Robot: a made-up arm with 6 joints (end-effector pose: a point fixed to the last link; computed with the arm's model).
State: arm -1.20 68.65 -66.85 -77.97 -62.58 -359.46
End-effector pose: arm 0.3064 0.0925 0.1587 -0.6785 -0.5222 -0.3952 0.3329
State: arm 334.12 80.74 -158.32 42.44 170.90 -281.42
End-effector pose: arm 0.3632 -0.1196 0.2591 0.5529 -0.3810 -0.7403 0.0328
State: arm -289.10 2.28 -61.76 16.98 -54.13 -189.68
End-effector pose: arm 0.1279 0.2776 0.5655 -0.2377 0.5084 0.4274 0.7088
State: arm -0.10 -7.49 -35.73 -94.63 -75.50 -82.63
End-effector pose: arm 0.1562 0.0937 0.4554 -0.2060 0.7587 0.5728 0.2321
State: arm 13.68 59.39 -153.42 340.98 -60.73 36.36
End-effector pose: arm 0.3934 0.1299 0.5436 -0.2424 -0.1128 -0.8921 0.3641
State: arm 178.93 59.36 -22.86 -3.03 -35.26 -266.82
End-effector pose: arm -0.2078 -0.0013 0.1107 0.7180 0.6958 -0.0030 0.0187
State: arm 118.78 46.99 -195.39 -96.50 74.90 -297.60
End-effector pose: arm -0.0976 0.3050 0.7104 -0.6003 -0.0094 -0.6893 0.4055
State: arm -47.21 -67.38 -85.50 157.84 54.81 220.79
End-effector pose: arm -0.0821 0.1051 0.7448 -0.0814 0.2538 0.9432 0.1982
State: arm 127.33 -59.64 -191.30 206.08 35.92 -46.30
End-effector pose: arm 0.2979 -0.3935 0.5255 0.7774 -0.1113 0.5407 0.3015
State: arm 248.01 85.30 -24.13 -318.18 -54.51 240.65
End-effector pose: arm -0.1112 -0.0924 0.0717 -0.9428 0.1297 0.2488 0.1798
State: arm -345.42 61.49 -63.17 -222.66 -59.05 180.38
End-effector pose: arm 0.2229 -0.0135 0.1836 0.7721 0.4124 -0.4194 0.2405
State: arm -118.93 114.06 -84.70 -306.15 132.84 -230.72
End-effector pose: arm 0.0273 -0.1218 -0.0038 0.3095 -0.0430 0.9093 0.2747
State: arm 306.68 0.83 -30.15 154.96 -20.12 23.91
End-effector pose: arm 0.0593 -0.1416 0.3011 0.4534 0.8832 -0.1076 0.0527
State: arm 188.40 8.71 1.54 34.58 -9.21 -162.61
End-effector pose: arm -0.1447 0.0220 0.2438 -0.9289 0.3669 0.0028 0.0509
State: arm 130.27 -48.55 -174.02 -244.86 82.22 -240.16
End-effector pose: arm 0.2082 -0.3462 0.6528 -0.1131 -0.7614 0.6099 0.1883
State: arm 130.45 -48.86 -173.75 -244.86 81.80 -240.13
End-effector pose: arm 0.2106 -0.3462 0.6523 -0.1102 -0.7601 0.6127 0.1864
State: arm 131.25 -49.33 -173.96 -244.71 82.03 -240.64
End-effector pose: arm 0.2175 -0.3460 0.6477 -0.0988 -0.7647 0.6084 0.1878
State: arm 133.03 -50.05 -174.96 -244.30 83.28 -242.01
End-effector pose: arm 0.2317 -0.3447 0.6363 -0.0732 -0.7782 0.5926 0.1948
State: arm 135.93 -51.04 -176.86 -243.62 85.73 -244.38
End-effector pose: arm 0.2538 -0.3406 0.6168 -0.0305 -0.7991 0.5629 0.2090
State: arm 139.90 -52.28 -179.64 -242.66 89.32 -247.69
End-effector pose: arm 0.2826 -0.3312 0.5894 0.0302 -0.8223 0.5192 0.2309
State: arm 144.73 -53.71 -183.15 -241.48 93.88 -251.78
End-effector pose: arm 0.3147 -0.3142 0.5552 0.1064 -0.8406 0.4627 0.2607
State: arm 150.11 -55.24 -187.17 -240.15 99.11 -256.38
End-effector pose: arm 0.3457 -0.2888 0.5168 0.1921 -0.8471 0.3965 0.2972
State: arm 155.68 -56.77 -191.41 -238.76 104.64 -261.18
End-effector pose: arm 0.3713 -0.2564 0.4776 0.2791 -0.8379 0.3255 0.3379
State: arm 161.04 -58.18 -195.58 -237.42 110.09 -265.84
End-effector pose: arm 0.3888 -0.2208 0.4411 0.3581 -0.8140 0.2552 0.3796
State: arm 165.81 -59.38 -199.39 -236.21 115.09 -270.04
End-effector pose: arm 0.3979 -0.1866 0.4102 0.4224 -0.7810 0.1909 0.4186
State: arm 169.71 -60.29 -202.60 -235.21 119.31 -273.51
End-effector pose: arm 0.4006 -0.1576 0.3865 0.4692 -0.7463 0.1373 0.4517
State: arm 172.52 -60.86 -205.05 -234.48 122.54 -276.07
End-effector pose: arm 0.3995 -0.1366 0.3705 0.4989 -0.7173 0.0972 0.4765
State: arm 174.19 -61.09 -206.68 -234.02 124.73 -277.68
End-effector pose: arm 0.3971 -0.1240 0.3615 0.5145 -0.6983 0.0709 0.4926
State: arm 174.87 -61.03 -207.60 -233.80 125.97 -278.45
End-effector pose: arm 0.3947 -0.1188 0.3580 0.5199 -0.6897 0.0567 0.5008
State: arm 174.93 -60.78 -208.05 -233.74 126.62 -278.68
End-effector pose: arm 0.3926 -0.1181 0.3580 0.5193 -0.6883 0.0504 0.5041
